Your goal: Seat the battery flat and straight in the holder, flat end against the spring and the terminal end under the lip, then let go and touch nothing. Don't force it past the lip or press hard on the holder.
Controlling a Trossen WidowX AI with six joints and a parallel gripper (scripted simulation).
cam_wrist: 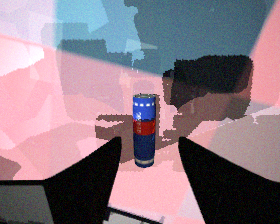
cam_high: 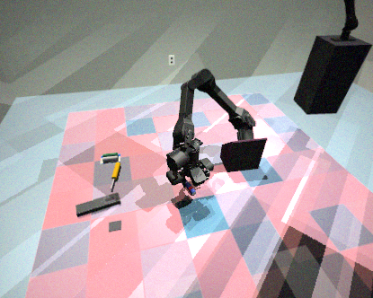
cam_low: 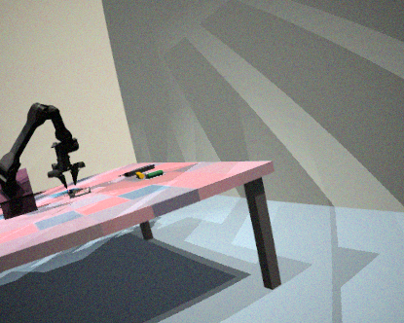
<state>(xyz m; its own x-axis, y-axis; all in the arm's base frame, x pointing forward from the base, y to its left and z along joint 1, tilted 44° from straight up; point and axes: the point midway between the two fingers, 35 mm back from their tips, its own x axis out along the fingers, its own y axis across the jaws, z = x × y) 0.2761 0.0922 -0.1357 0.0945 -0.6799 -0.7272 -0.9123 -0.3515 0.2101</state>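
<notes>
My gripper tip is now 2 cm above the battery. The rest, counted from my gripper tip: yellow screwdriver (32 cm ahead, 9 cm to the right, 2 cm below); then dark flat bar (36 cm ahead, 5 cm to the left, 2 cm below); then small dark square (29 cm ahead, 15 cm to the left, 3 cm below).
</notes>
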